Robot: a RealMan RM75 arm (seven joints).
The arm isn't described. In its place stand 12 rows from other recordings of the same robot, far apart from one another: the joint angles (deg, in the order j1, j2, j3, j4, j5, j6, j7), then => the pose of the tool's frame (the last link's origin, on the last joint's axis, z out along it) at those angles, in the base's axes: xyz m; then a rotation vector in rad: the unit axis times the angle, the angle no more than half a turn.
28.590, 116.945, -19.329, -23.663, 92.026, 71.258, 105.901 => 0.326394 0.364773 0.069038 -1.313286 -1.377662 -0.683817
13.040, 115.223, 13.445, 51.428, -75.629, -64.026, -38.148 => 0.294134 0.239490 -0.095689 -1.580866 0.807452 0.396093
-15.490, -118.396, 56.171, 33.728, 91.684, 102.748, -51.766 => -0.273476 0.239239 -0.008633 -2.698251 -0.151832 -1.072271
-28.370, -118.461, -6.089, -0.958, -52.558, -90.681, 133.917 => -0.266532 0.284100 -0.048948 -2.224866 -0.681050 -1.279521
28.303, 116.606, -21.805, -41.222, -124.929, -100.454, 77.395 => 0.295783 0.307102 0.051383 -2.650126 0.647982 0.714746
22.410, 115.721, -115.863, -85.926, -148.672, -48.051, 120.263 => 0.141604 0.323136 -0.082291 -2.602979 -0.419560 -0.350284
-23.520, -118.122, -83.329, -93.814, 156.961, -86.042, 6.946 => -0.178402 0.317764 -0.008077 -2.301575 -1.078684 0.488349
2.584, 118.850, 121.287, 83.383, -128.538, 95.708, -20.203 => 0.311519 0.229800 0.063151 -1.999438 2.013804 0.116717
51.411, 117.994, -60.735, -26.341, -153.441, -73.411, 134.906 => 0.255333 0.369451 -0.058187 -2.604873 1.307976 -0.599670
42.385, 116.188, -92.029, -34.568, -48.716, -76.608, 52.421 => 0.089197 0.366151 -0.038976 -2.614421 -0.215713 1.268694
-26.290, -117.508, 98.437, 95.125, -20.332, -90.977, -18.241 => -0.169376 0.316862 -0.003645 -1.987922 -1.442513 0.417719
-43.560, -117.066, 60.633, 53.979, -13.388, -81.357, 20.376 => -0.258292 0.395296 0.031729 -2.073310 -1.445005 0.552092
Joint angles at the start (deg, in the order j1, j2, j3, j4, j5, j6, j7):
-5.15, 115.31, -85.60, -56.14, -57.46, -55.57, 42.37
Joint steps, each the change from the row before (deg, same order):
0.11, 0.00, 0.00, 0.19, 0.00, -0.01, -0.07
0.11, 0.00, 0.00, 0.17, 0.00, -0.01, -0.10
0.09, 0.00, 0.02, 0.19, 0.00, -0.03, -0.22
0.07, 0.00, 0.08, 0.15, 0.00, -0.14, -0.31
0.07, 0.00, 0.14, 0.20, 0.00, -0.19, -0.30
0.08, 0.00, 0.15, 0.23, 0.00, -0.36, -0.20
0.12, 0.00, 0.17, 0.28, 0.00, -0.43, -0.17
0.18, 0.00, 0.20, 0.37, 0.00, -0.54, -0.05
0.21, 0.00, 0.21, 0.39, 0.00, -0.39, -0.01
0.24, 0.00, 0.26, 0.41, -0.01, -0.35, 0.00
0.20, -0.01, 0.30, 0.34, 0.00, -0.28, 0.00
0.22, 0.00, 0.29, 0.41, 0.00, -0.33, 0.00
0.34, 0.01, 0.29, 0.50, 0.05, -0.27, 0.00
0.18, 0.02, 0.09, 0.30, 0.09, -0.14, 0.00
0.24, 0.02, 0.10, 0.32, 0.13, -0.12, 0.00
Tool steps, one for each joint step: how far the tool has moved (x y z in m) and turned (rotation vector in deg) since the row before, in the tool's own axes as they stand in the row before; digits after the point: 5 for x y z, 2 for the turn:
0.00042, 0.00010, 0.00030, -0.05, 0.05, 0.00
0.00033, 0.00007, 0.00034, -0.05, 0.04, -0.04
0.00047, 0.00008, 0.00015, -0.04, 0.05, -0.14
0.00016, -0.00004, -0.00002, -0.04, -0.04, -0.25
0.00030, -0.00016, -0.00023, -0.02, -0.04, -0.21
0.00008, 0.00011, -0.00025, -0.12, -0.16, -0.09
0.00001, 0.00014, -0.00015, -0.16, -0.20, -0.05
-0.00003, 0.00021, -0.00003, -0.23, -0.27, 0.10
0.00022, -0.00011, 0.00009, -0.13, -0.16, 0.14
0.00027, -0.00041, 0.00012, -0.07, -0.13, 0.14
0.00023, -0.00080, -0.00012, 0.03, -0.10, 0.11
0.00035, -0.00054, -0.00005, -0.02, -0.11, 0.16
0.00030, -0.00076, 0.00052, 0.01, -0.13, 0.19
0.00021, -0.00009, 0.00041, -0.02, -0.09, 0.17
0.00004, -0.00031, 0.00070, 0.01, -0.12, 0.18

